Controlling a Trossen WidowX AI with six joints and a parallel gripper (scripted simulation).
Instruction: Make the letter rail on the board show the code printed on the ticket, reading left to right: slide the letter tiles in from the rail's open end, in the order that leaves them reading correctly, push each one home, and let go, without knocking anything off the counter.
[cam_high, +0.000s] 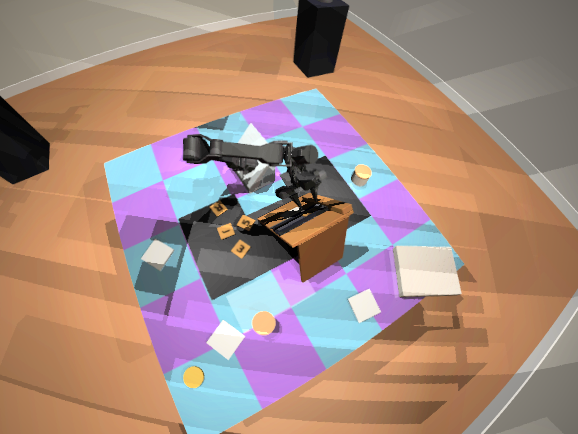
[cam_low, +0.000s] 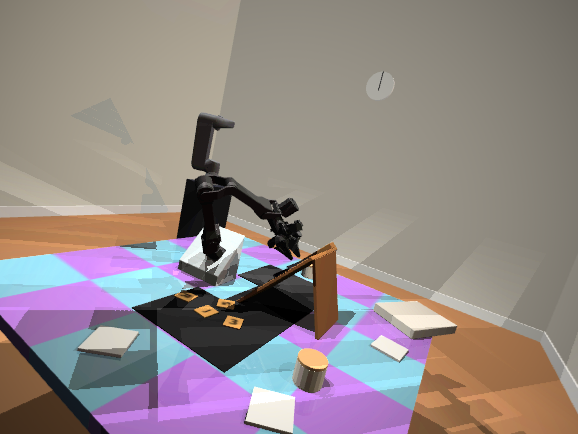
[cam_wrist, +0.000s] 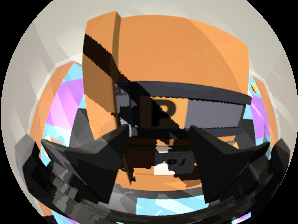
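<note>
My gripper tip is now 20 mm short of the orange letter tile marked p and 20 mm above it. From my gripper tip the other things lie so: black mat (120 mm behind, 80 mm to the right, 190 mm below); letter tile (120 mm behind, 300 mm to the right, 180 mm below); white ticket (30 mm behind, 40 mm to the right, 90 mm below).
</note>
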